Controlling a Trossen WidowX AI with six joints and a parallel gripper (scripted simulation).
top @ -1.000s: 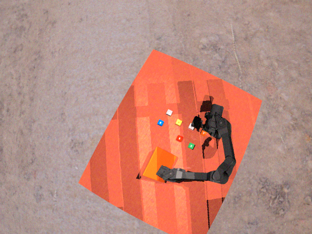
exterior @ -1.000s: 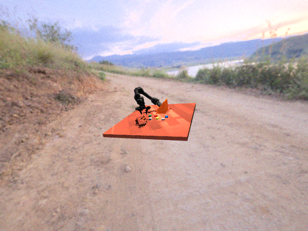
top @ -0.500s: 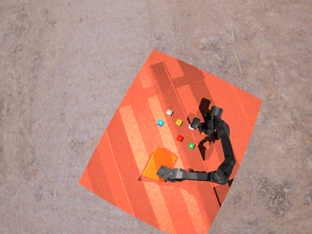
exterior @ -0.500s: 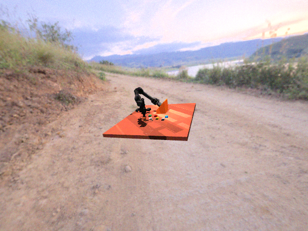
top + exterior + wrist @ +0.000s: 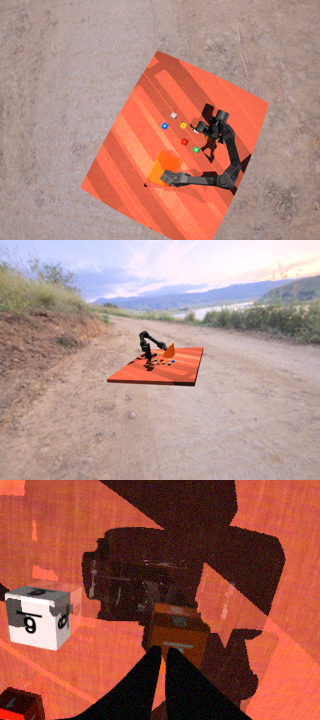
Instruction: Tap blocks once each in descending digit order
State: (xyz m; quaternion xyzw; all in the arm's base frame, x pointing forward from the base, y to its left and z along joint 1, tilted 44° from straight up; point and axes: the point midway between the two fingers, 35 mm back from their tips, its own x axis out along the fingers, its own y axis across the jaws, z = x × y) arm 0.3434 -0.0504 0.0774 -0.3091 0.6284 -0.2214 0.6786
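Now: the orange block 2 cm below my gripper tip and 1 cm to the right of it. Also, from my gripper tip: green block 12 cm behind, 2 cm to the left, 2 cm below; white block 8 cm to the left, 2 cm below, 1 cm behind; red block 11 cm behind, 10 cm to the left, 2 cm below.
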